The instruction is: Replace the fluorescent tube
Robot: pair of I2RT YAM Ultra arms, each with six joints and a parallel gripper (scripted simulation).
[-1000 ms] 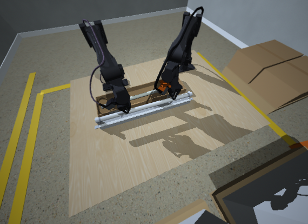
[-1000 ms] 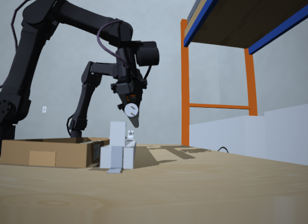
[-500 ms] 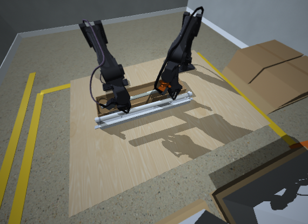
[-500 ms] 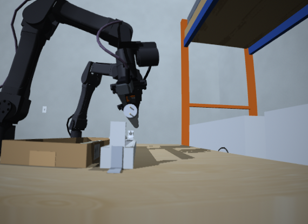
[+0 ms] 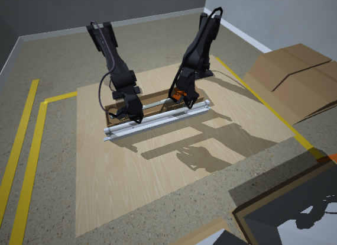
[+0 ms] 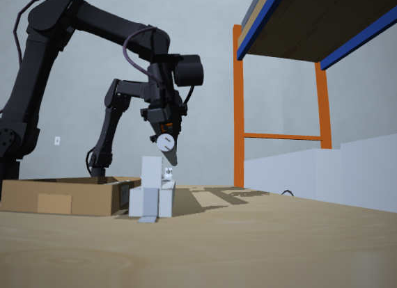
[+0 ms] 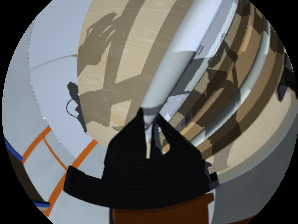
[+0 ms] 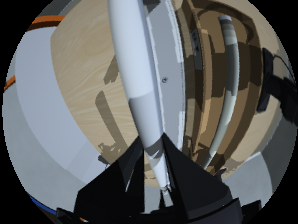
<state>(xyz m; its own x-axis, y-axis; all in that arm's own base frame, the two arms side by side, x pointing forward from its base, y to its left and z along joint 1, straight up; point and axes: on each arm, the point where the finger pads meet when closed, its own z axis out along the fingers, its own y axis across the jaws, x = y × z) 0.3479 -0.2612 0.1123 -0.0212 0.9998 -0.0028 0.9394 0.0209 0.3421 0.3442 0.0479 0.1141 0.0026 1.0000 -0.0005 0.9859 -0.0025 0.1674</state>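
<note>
Right now the LED tube is 12 cm to the left of my right hand and 1 cm below it. Round my right hand: brown carton 16 cm behind, 13 cm to the left, 9 cm below; white fixture 12 cm to the left, 6 cm below, 2 cm behind; old fluorescent tube 16 cm behind, 13 cm to the left, 10 cm below.
</note>
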